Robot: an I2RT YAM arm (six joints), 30 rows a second.
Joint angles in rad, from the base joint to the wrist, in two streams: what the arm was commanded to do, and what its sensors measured. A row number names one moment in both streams.
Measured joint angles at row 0:
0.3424 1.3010 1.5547 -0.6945 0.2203 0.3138
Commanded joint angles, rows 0 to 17:
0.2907 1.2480 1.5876 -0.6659 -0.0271 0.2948
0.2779 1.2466 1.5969 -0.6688 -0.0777 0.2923
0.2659 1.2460 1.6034 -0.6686 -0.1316 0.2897
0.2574 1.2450 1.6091 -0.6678 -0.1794 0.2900
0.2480 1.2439 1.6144 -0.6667 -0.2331 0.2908
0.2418 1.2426 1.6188 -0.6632 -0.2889 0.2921
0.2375 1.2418 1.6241 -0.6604 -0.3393 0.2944
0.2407 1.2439 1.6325 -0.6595 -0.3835 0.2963
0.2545 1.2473 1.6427 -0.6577 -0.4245 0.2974
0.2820 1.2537 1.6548 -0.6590 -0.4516 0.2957
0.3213 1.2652 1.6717 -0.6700 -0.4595 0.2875
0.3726 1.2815 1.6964 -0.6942 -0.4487 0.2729
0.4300 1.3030 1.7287 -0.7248 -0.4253 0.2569
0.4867 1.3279 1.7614 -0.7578 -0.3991 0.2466
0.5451 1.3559 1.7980 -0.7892 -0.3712 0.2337
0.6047 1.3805 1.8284 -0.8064 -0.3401 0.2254
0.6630 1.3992 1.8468 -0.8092 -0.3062 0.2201
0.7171 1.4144 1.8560 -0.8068 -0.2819 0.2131
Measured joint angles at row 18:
0.5484 1.3598 1.7695 -0.7624 -0.3309 0.2707
